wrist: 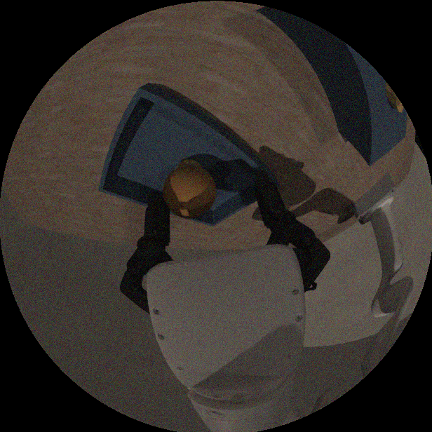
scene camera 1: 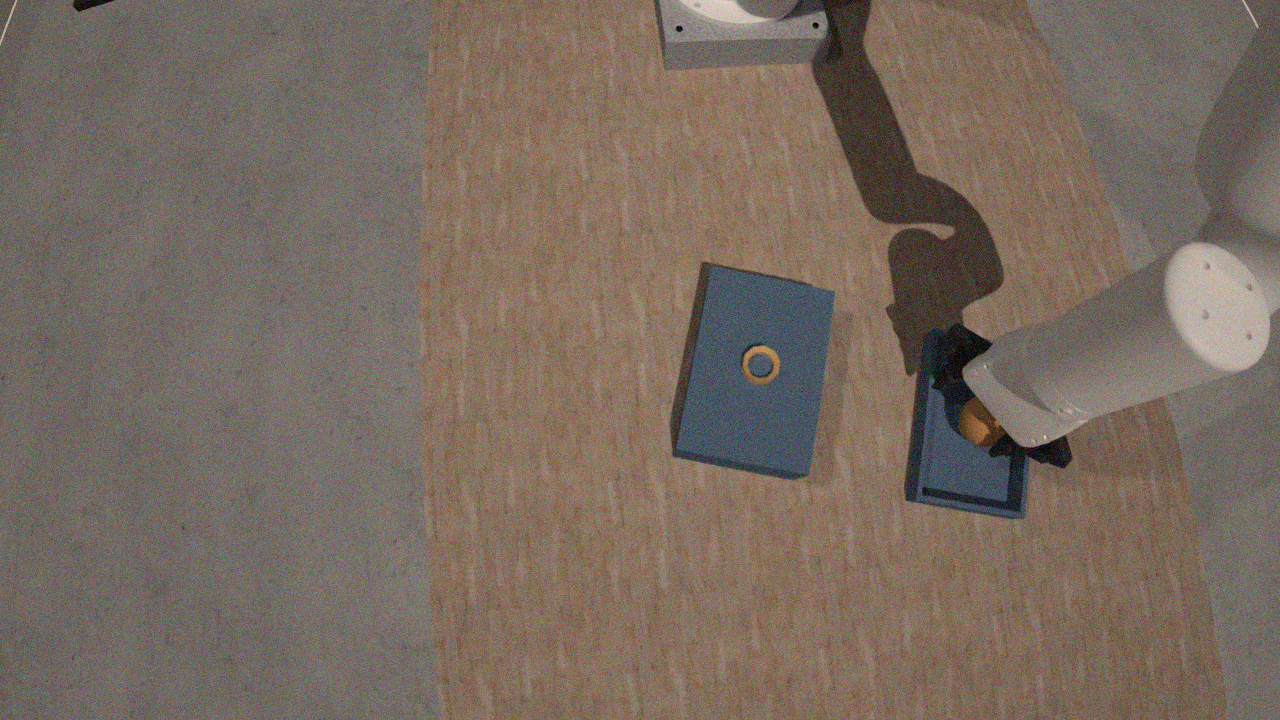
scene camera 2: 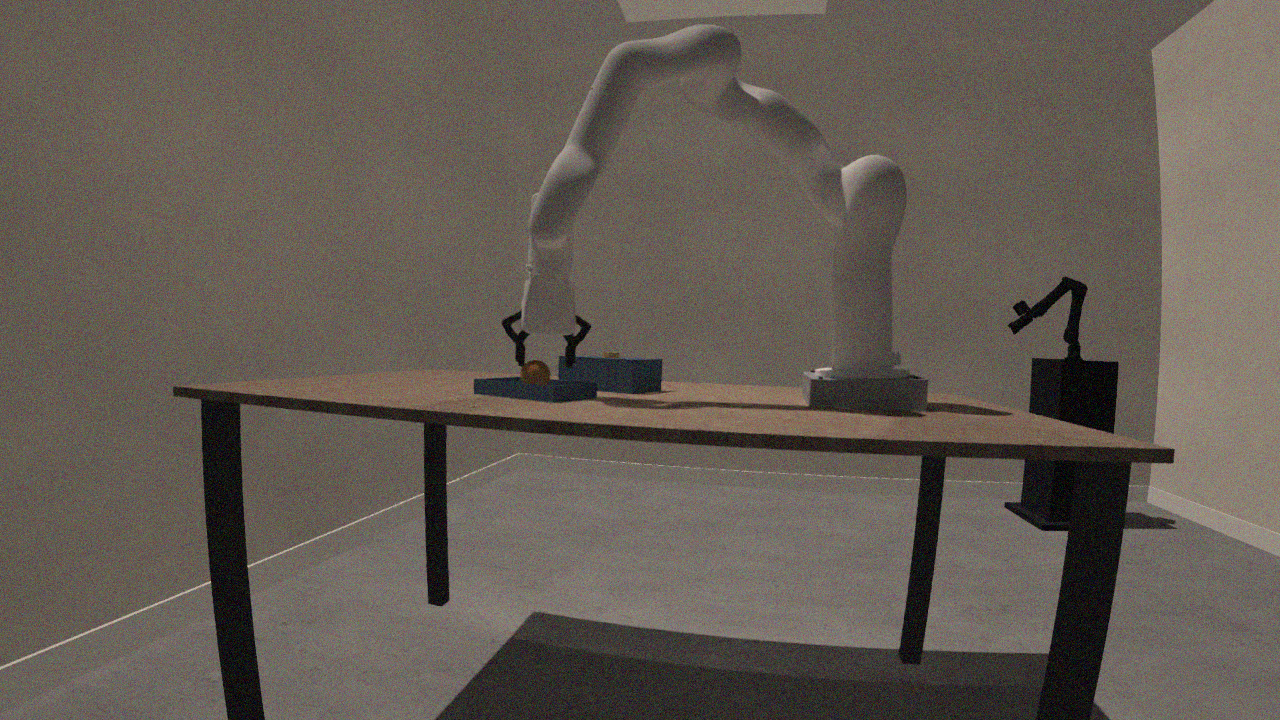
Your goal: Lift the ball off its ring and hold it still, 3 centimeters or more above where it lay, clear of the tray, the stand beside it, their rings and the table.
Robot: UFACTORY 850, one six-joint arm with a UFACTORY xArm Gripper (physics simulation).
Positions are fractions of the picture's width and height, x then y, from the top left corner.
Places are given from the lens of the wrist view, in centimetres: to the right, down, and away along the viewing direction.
orange ball (wrist: 0.44,0.44): -2, -2, 13
shallow blue tray (wrist: 0.37,0.30): -6, -8, 12
